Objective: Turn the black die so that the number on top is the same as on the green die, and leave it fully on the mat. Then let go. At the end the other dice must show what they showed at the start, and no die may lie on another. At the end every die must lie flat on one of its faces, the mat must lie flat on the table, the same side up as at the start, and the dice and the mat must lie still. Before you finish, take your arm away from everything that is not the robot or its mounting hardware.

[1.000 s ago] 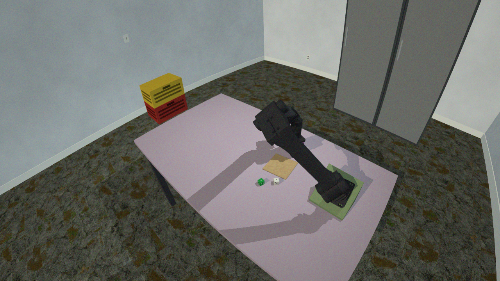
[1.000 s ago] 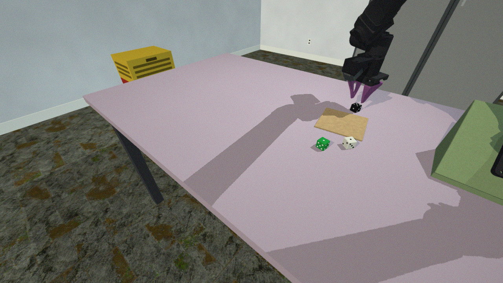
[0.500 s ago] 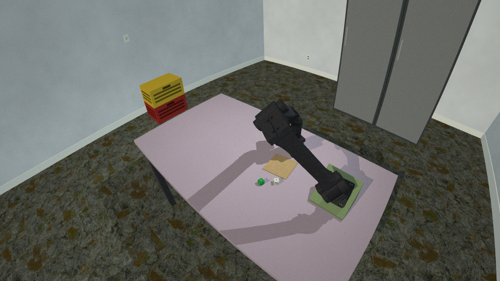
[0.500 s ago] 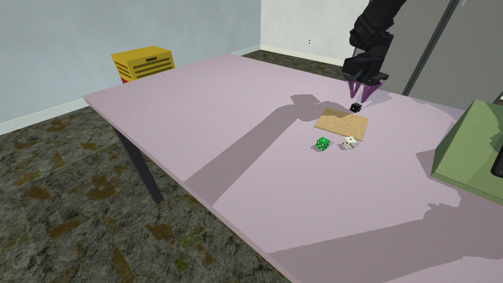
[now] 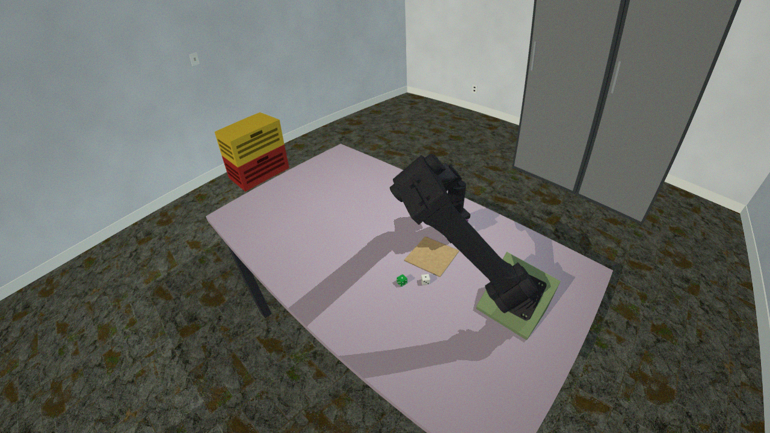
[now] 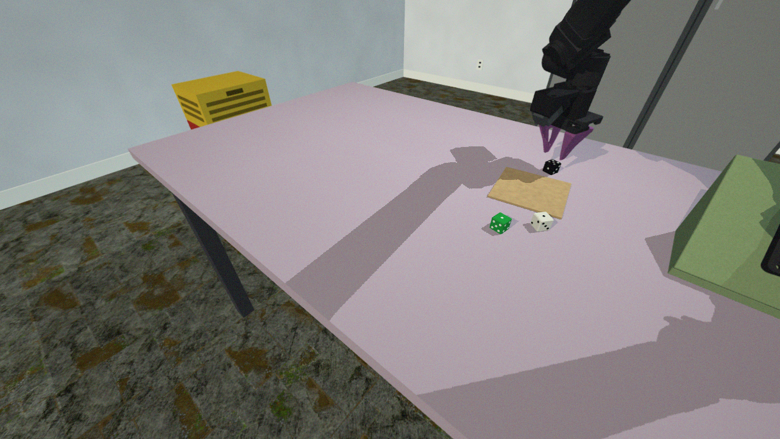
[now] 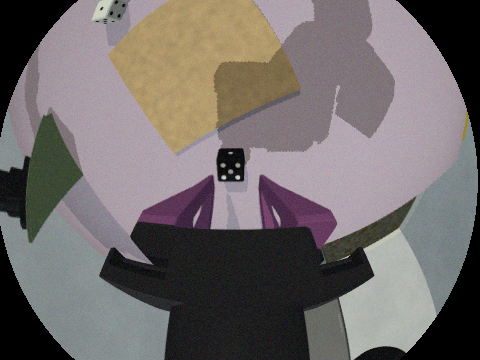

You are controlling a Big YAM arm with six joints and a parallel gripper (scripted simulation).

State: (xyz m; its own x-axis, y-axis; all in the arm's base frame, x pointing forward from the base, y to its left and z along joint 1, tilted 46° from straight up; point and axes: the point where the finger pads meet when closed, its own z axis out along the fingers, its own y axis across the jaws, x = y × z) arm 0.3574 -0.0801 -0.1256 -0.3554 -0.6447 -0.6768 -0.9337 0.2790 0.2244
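Right now the black die is 3 cm below my hand. The rest, counted from my hand: green die 27 cm to the left, 3 cm below, 1 cm ahead; white die 22 cm to the left, 5 cm behind, 3 cm below; tan mat 11 cm to the left, 4 cm below.
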